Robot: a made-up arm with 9 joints. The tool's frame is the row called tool.
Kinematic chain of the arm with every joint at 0, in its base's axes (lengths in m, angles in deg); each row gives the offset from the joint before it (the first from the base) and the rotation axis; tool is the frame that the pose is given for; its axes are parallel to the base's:
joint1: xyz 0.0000 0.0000 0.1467 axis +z
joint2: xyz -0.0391 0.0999 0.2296 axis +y
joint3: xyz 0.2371 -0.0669 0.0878 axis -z
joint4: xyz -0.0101 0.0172 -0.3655 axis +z
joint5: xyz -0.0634 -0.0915 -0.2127 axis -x
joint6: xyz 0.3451 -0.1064 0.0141 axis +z
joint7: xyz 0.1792 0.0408 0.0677 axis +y
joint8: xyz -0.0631 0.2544 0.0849 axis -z
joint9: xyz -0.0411 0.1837 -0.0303 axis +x
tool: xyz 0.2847 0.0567 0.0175
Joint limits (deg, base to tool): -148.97..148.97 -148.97..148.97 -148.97..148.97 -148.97..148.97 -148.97..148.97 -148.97..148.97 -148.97..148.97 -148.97..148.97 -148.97..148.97
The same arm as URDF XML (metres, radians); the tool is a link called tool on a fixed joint. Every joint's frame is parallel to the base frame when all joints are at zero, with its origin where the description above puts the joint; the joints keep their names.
<robot name="arm">
<joint name="joint1" type="revolute"><parent link="base_link"/><child link="link1"/><origin xyz="0 0 0.1467"/><axis xyz="0 0 1"/><limit lower="-2.6" upper="2.6"/></joint>
<joint name="joint2" type="revolute"><parent link="link1"/><child link="link2"/><origin xyz="-0.0391 0.0999 0.2296"/><axis xyz="0 1 0"/><limit lower="-2.6" upper="2.6"/></joint>
<joint name="joint3" type="revolute"><parent link="link2"/><child link="link3"/><origin xyz="0.2371 -0.0669 0.0878"/><axis xyz="0 0 -1"/><limit lower="-2.6" upper="2.6"/></joint>
<joint name="joint4" type="revolute"><parent link="link3"/><child link="link4"/><origin xyz="-0.0101 0.0172 -0.3655"/><axis xyz="0 0 1"/><limit lower="-2.6" upper="2.6"/></joint>
<joint name="joint5" type="revolute"><parent link="link4"/><child link="link5"/><origin xyz="-0.0634 -0.0915 -0.2127"/><axis xyz="-1 0 0"/><limit lower="-2.6" upper="2.6"/></joint>
<joint name="joint6" type="revolute"><parent link="link5"/><child link="link6"/><origin xyz="0.3451 -0.1064 0.0141"/><axis xyz="0 0 1"/><limit lower="-2.6" upper="2.6"/></joint>
<joint name="joint7" type="revolute"><parent link="link6"/><child link="link7"/><origin xyz="0.1792 0.0408 0.0677"/><axis xyz="0 1 0"/><limit lower="-2.6" upper="2.6"/></joint>
<joint name="joint8" type="revolute"><parent link="link7"/><child link="link8"/><origin xyz="-0.0631 0.2544 0.0849"/><axis xyz="0 0 -1"/><limit lower="-2.6" upper="2.6"/></joint>
<joint name="joint9" type="revolute"><parent link="link8"/><child link="link9"/><origin xyz="-0.0411 0.1837 -0.0303"/><axis xyz="1 0 0"/><limit lower="-2.6" upper="2.6"/></joint>
<joint name="tool_joint" type="fixed"><parent link="link9"/><child link="tool"/><origin xyz="0.2847 0.0567 0.0175"/></joint>
<link name="base_link"/>
<link name="link1"/>
<link name="link2"/>
<link name="link3"/>
<link name="link4"/>
<link name="link5"/>
<link name="link6"/>
<link name="link7"/>
<link name="link8"/>
<link name="link9"/>
<link name="tool"/>
</robot>

